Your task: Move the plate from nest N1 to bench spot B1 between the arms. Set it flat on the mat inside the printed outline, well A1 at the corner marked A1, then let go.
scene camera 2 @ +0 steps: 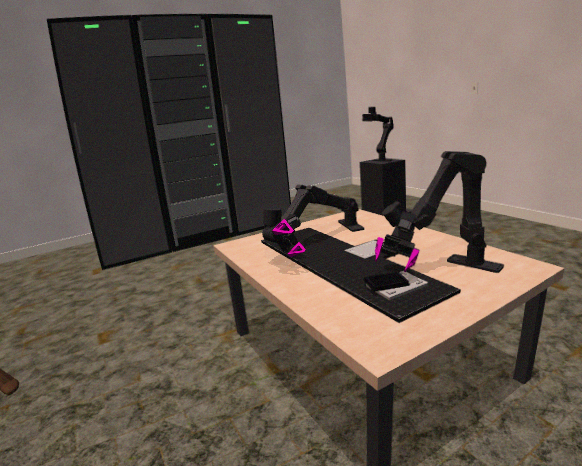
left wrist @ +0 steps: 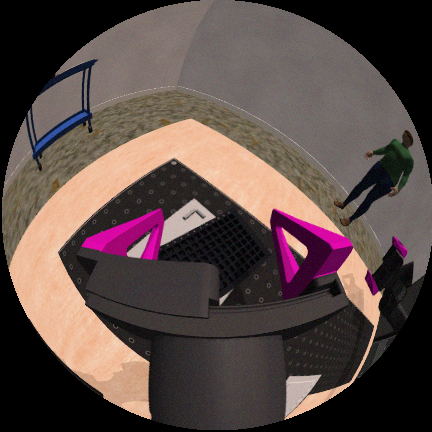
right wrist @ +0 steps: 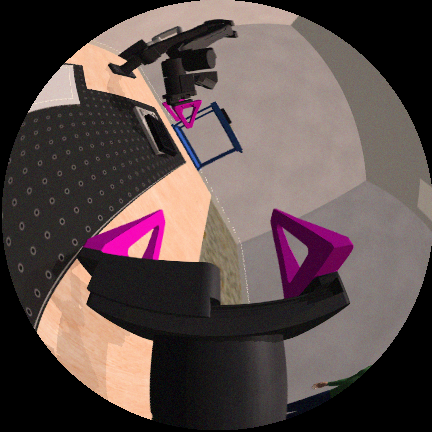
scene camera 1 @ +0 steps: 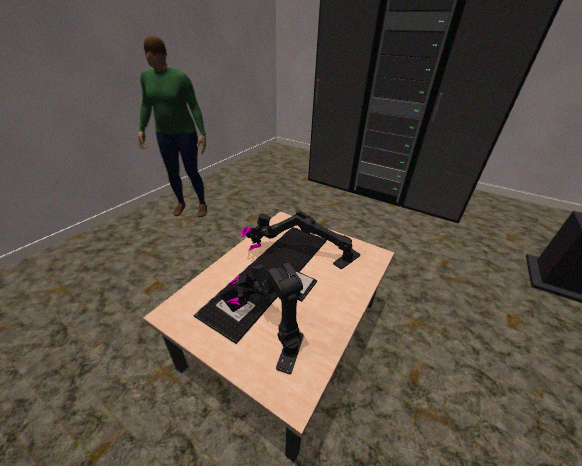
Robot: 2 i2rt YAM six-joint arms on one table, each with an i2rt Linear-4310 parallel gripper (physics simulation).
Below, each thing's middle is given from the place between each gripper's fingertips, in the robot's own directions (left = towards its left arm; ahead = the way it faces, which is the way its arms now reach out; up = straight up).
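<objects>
With the well plate (left wrist: 226,241) in my sight, I find my right hand 10 cm above it, 30 cm to the right of it and 14 cm past it.
My left gripper, for its part, is 60 mm above the well plate, 20 mm to the left of it and 10 mm past it. Going by its middle, the plate is nearer to my left gripper than to my right hand.
</objects>
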